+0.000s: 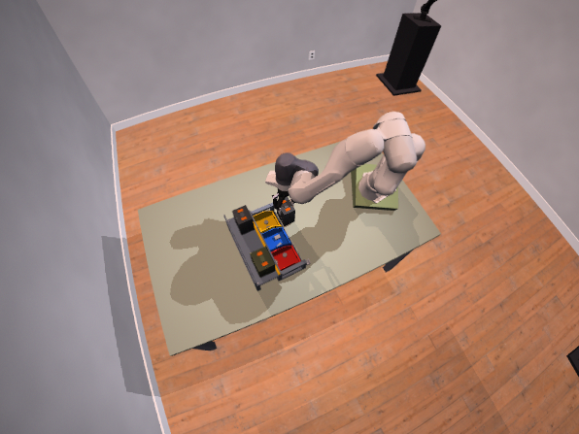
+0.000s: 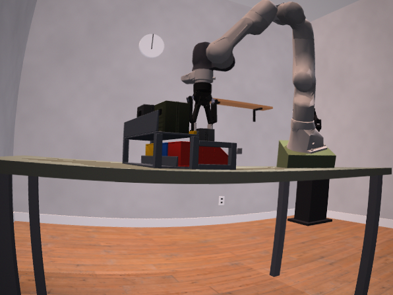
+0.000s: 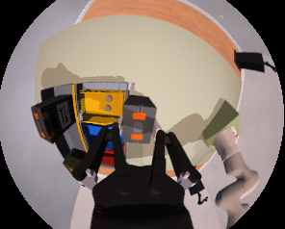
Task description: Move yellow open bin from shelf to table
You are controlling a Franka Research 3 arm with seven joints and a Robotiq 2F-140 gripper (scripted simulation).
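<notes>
Now: hand 5 cm above the black box. Round my hand: yellow bin 13 cm ahead, 9 cm below, 1 cm to the left; then red bin 24 cm to the left, 10 cm ahead, 9 cm below; then blue bin 12 cm to the left, 11 cm ahead, 9 cm below.
</notes>
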